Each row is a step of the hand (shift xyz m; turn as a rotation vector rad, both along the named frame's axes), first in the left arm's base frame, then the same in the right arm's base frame.
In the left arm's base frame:
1: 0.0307 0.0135 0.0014 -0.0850 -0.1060 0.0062
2: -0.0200 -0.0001 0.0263 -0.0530 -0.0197 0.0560
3: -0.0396 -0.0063 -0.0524 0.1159 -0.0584 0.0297
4: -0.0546 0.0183 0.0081 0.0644 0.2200 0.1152
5: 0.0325 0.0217 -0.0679 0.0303 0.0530 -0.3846
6: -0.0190 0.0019 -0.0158 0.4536 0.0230 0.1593
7: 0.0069 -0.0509 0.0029 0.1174 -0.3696 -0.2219
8: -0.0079 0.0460 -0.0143 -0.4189 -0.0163 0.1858
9: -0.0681 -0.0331 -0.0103 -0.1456 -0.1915 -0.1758
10: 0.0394 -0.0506 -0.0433 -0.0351 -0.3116 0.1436
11: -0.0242 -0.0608 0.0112 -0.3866 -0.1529 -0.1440
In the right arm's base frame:
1: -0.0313 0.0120 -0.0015 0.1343 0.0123 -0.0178
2: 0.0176 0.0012 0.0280 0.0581 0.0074 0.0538
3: 0.0272 -0.0481 -0.0360 -0.0415 0.1219 -0.0338
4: 0.0282 -0.0406 0.0306 -0.1829 -0.0292 0.1775
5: -0.0459 -0.0275 -0.0572 -0.1008 -0.2108 -0.3115
6: 0.0108 -0.0211 -0.0072 -0.3278 0.3520 0.0165
7: 0.0298 0.0356 -0.0222 0.1400 0.1752 -0.3864
8: -0.0270 -0.0393 0.0106 0.3365 -0.1560 0.2696
9: 0.0708 -0.0284 -0.0041 0.2160 -0.0695 -0.1931
10: 0.0008 0.0319 -0.0705 0.2525 0.2349 -0.0069
11: 0.0600 0.0263 -0.0107 0.3687 -0.2262 -0.0804

